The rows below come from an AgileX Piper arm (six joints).
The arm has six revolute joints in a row. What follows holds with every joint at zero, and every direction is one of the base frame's.
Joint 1 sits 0.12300 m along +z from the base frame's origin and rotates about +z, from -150.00 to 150.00 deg.
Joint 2 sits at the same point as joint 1 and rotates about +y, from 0.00 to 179.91 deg.
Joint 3 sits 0.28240 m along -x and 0.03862 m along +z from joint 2 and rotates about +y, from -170.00 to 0.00 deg.
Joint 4 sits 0.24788 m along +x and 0.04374 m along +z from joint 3 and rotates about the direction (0.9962, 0, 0.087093), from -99.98 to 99.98 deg.
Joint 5 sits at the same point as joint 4 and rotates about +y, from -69.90 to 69.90 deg.
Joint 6 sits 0.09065 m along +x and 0.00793 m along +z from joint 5 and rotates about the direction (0.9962, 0, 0.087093), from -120.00 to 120.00 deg.
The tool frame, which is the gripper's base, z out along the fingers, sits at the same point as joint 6; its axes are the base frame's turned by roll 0.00, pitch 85.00 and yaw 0.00 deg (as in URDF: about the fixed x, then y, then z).
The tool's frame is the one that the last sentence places.
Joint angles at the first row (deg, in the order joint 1, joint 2, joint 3, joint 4, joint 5, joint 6):
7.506, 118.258, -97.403, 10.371, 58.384, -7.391
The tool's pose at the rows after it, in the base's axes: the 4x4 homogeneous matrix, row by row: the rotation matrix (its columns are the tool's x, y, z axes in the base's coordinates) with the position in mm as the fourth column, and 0 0 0 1 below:
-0.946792 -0.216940 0.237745 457.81; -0.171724 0.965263 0.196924 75.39; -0.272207 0.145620 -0.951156 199.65; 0 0 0 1
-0.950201 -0.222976 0.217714 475.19; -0.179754 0.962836 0.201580 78.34; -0.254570 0.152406 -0.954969 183.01; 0 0 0 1
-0.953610 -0.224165 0.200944 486.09; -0.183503 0.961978 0.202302 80.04; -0.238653 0.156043 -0.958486 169.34; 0 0 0 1
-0.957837 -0.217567 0.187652 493.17; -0.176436 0.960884 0.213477 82.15; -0.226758 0.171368 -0.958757 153.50; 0 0 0 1
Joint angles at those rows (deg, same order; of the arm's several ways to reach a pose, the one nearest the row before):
7.506, 124.734, -103.995, 11.000, 59.360, -8.364
7.506, 130.120, -110.010, 11.287, 61.135, -8.652
7.505, 133.958, -114.134, 11.345, 62.395, -8.652
7.505, 136.994, -116.311, 12.204, 62.281, -8.652

